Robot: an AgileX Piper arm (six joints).
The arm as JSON. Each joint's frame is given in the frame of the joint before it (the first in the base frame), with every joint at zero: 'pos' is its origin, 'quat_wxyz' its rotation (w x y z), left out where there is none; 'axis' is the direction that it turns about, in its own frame. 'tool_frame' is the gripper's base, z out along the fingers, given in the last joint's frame.
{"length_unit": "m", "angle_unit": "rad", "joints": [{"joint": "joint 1", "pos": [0.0, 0.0, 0.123], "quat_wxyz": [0.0, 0.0, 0.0, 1.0], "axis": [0.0, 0.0, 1.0]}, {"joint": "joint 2", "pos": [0.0, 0.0, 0.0], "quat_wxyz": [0.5, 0.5, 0.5, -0.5], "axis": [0.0, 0.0, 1.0]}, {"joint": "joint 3", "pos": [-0.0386, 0.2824, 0.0], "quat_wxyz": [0.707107, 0.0, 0.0, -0.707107], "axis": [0.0, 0.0, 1.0]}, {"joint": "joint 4", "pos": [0.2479, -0.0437, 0.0], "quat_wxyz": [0.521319, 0.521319, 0.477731, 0.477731], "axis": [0.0, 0.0, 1.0]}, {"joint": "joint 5", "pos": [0.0, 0.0, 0.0], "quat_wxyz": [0.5, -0.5, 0.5, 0.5], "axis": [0.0, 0.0, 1.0]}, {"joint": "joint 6", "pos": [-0.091, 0.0, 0.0], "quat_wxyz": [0.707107, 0.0, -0.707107, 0.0], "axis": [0.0, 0.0, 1.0]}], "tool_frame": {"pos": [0.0, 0.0, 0.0], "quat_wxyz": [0.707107, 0.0, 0.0, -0.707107]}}
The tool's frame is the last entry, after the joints.
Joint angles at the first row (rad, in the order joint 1, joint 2, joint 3, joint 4, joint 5, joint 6):
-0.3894, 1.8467, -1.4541, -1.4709, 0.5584, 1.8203
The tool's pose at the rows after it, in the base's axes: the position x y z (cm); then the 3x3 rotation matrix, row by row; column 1 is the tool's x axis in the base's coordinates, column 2 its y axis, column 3 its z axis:
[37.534, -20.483, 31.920], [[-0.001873, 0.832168, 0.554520], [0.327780, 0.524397, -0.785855], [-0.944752, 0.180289, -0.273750]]
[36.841, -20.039, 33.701], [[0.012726, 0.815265, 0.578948], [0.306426, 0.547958, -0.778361], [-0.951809, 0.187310, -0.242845]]
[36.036, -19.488, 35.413], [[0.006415, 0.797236, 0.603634], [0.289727, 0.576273, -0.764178], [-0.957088, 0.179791, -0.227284]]
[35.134, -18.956, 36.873], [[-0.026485, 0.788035, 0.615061], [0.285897, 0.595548, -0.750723], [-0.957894, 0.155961, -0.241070]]
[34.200, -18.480, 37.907], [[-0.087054, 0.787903, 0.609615], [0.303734, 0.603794, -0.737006], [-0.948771, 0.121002, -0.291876]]
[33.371, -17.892, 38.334], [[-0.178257, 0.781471, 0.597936], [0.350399, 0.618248, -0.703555], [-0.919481, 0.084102, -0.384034]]
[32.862, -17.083, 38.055], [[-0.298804, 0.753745, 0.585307], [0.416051, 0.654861, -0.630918], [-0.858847, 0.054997, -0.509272]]
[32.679, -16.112, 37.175], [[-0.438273, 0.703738, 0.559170], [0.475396, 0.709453, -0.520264], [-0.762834, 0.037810, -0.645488]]
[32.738, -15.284, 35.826], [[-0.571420, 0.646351, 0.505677], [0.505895, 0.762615, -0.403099], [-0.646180, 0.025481, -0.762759]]
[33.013, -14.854, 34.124], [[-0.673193, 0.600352, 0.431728], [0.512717, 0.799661, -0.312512], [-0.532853, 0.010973, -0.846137]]
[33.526, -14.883, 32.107], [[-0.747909, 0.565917, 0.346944], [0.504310, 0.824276, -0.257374], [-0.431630, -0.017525, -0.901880]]
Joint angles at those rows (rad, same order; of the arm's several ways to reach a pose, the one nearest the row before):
-0.3894, 1.8062, -1.4541, -1.4710, 0.5458, 1.8153
-0.3894, 1.7630, -1.4541, -1.4629, 0.5273, 1.7856
-0.3894, 1.7172, -1.4555, -1.4121, 0.5051, 1.7029
-0.3895, 1.6749, -1.4639, -1.2884, 0.5006, 1.5421
-0.3899, 1.6401, -1.4799, -1.0992, 0.5296, 1.3183
-0.3903, 1.6139, -1.4982, -0.8651, 0.5895, 1.0597
-0.3907, 1.6010, -1.5172, -0.6135, 0.6765, 0.7968
-0.3911, 1.6046, -1.5358, -0.3862, 0.7908, 0.5652
-0.3915, 1.6252, -1.5493, -0.2293, 0.9115, 0.3985
-0.3916, 1.6598, -1.5544, -0.1472, 1.0079, 0.2994
-0.3916, 1.7082, -1.5563, -0.1202, 1.0743, 0.2402

